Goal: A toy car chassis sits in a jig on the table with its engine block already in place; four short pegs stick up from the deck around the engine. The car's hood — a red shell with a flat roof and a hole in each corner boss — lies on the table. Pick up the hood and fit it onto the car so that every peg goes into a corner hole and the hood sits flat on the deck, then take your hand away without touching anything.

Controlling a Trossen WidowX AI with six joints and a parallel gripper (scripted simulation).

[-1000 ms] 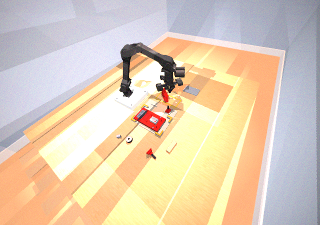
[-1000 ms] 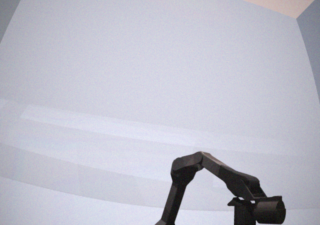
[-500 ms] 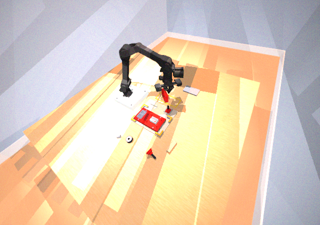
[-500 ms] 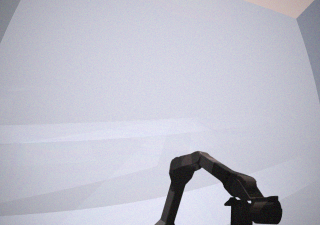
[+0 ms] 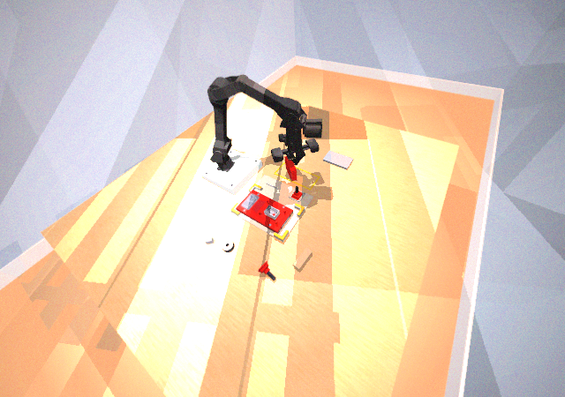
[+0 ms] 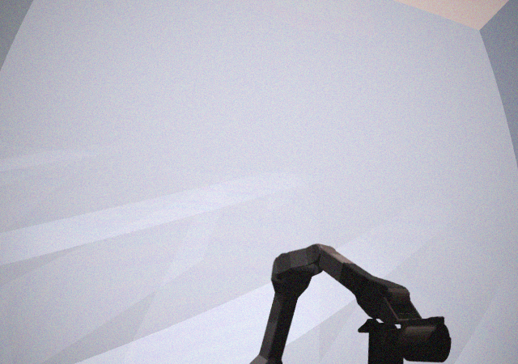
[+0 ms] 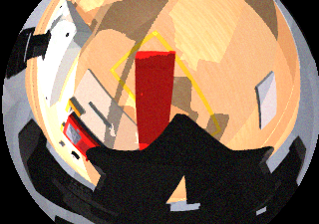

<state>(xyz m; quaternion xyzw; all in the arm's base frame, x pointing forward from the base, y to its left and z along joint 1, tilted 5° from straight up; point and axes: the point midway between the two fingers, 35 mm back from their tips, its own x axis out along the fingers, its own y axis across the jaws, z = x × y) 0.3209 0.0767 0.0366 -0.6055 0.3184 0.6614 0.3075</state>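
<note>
The red hood lies 2 cm below my gripper tip, 2 cm behind it and 1 cm to the right of it. Round my gripper tip: white plate 15 cm ahead, 13 cm to the left, 5 cm below; white engine block 23 cm to the right, 3 cm below, 1 cm behind; beige block 36 cm to the right, 15 cm ahead, 5 cm below.
</note>
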